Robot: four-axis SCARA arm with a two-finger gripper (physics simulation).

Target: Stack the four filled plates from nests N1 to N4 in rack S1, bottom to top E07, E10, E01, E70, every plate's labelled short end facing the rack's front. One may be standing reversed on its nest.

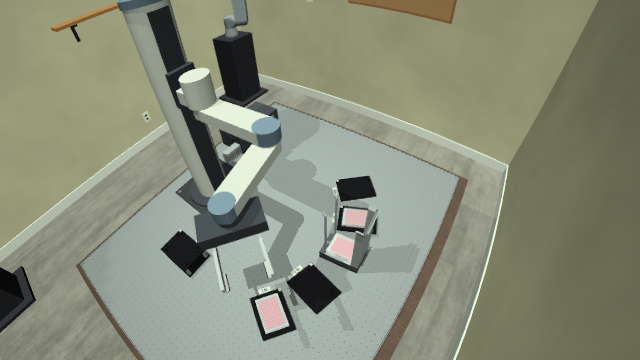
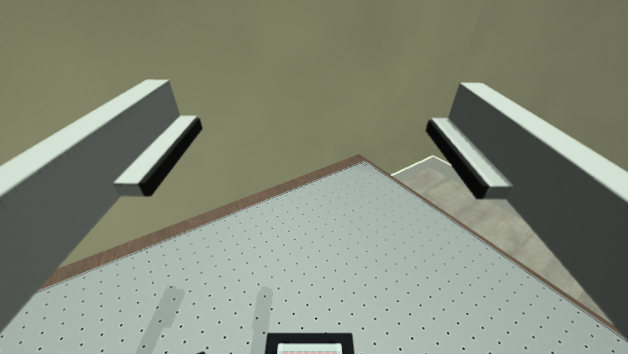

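Where they show: gripper, fingertip midpoint: (image 1: 248, 283) (image 2: 314, 105); arm's base, origin of the base link: (image 1: 214, 187).
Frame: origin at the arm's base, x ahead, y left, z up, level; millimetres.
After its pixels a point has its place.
Note:
My gripper (image 1: 248, 283) @[x 648, y -312, z 381 mm] (image 2: 314, 105) @[x 648, y -312, z 381 mm] is open and empty, with its fingers hanging above the board left of the front nest. A filled pink plate (image 1: 271, 312) @[x 630, y -296, z 38 mm] (image 2: 310, 349) @[x 674, y -327, z 39 mm] sits on the front black nest (image 1: 287, 331) @[x 712, y -316, z 24 mm] (image 2: 310, 337) @[x 691, y -338, z 25 mm], whose tag looks like N1. Another filled plate (image 1: 356, 218) @[x 670, y 208, z 35 mm] sits on a nest behind the rack. Rack S1 (image 1: 361, 250) @[x 787, y 8, z 193 mm] has grey uprights and holds pink plate material (image 1: 341, 248) @[x 702, y 34, z 79 mm] low inside; how many plates are stacked there cannot be told. Plate labels are not readable, so their facing is unclear.
Bare black nests stand right of the front nest (image 1: 315, 288) @[x 699, y -132, z 24 mm] and at the far back (image 1: 356, 188) @[x 586, y 357, z 25 mm]. Another black fixture (image 1: 185, 252) @[x 217, y -332, z 73 mm] stands left of the gripper. The rack's tall posts rise beside the plate behind it. The perforated board (image 1: 165, 310) @[x 297, y -550, z 13 mm] (image 2: 320, 260) @[x 794, y -427, z 13 mm] has a brown rim.

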